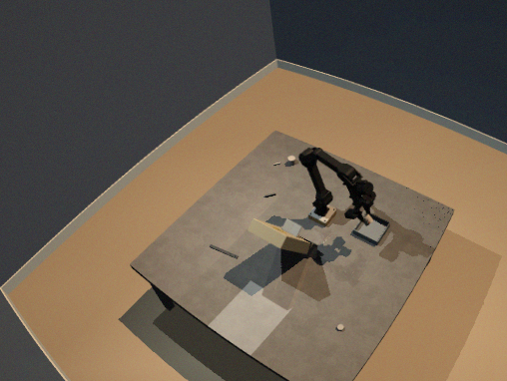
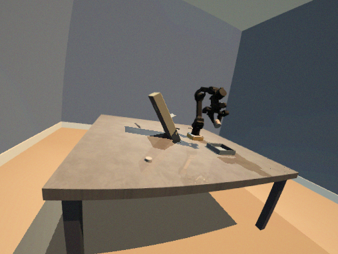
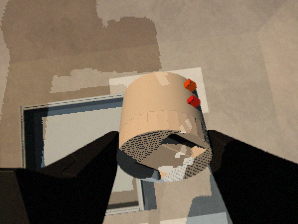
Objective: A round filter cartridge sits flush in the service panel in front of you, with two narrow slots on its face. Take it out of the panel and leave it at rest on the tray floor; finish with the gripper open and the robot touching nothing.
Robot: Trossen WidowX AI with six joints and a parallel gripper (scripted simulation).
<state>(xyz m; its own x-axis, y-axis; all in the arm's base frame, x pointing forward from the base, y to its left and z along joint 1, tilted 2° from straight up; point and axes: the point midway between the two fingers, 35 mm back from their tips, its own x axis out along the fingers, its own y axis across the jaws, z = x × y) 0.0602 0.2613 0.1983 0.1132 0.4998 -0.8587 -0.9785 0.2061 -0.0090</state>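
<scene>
Now: the grey tray 190 mm below my gripper tip and 100 mm behind it. Also, from my gripper tip: filter cartridge (right at my gripper tip); then cream service panel (310 mm to the right, 250 mm ahead, 30 mm below).
</scene>
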